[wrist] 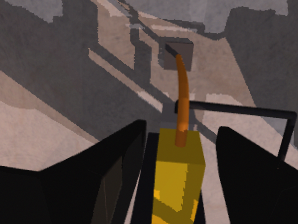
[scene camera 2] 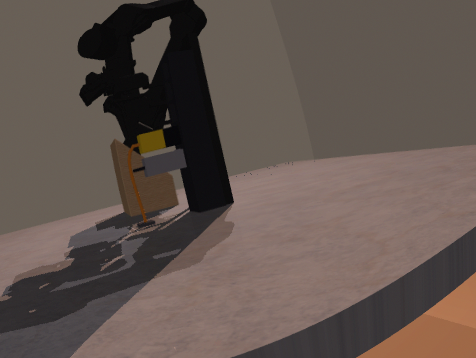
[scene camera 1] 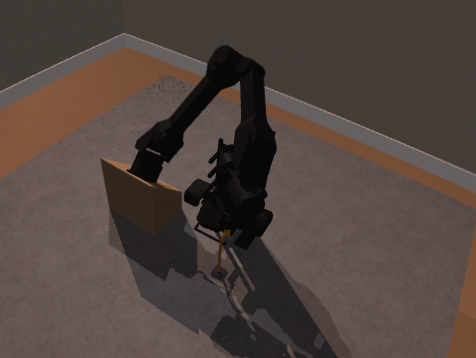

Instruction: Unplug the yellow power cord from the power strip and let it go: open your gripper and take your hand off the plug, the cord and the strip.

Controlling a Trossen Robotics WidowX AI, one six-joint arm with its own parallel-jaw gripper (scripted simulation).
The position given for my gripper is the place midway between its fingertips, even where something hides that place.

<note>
In view: my gripper (scene camera 2: 130, 138) and a dark anchor (wrist: 172, 48).
My gripper is seen too in the wrist view (wrist: 181, 132) and in scene camera 1 (scene camera 1: 224, 231).
</note>
